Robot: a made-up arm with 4 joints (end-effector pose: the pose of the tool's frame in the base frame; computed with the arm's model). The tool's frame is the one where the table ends. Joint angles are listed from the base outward.
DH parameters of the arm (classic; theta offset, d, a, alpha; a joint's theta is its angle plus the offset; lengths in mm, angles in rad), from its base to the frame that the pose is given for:
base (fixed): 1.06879 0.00 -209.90 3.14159
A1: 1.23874 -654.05 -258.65 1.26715
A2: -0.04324 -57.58 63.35 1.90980
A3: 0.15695 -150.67 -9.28 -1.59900
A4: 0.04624 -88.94 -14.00 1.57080
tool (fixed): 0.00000 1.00 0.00 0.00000
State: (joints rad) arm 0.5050 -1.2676 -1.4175 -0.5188
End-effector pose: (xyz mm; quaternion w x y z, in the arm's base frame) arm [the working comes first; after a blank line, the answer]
Working (the frame after each row of the table, in the pose's form):
after base (fixed): -101.0 -184.0 0.0 0.0000 0.8606 0.5093 0.0000
after A1: -302.9 -22.4 654.0 0.5586 -0.7605 0.2668 -0.1960
after A2: -313.1 -61.2 729.7 0.8117 -0.1783 -0.5503 -0.0808
after A3: -181.0 -110.2 675.5 0.5532 -0.3103 0.0067 -0.7731
after A4: -216.5 -131.6 595.5 0.4668 0.0379 -0.6698 -0.5763

-217.2 -130.8 595.6 0.4668 0.0379 -0.6698 -0.5763
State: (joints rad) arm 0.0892 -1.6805 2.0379 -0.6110
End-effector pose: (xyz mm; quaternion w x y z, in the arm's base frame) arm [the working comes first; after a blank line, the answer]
Working (the frame after each row of the table, in the pose's form):
after base (fixed): -101.0 -184.0 0.0 0.0000 0.8606 0.5093 0.0000
after A1: -351.0 -117.7 654.0 0.5871 -0.7992 0.1041 -0.0765
after A2: -369.6 -150.3 731.0 0.6764 -0.0816 -0.7157 0.1536
after A3: -219.7 -139.1 744.3 0.3637 0.5930 0.6587 -0.2867
after A4: -224.3 -72.9 805.2 0.0824 -0.4635 -0.2978 0.8305

-225.1 -73.3 805.6 0.0824 -0.4635 -0.2978 0.8305
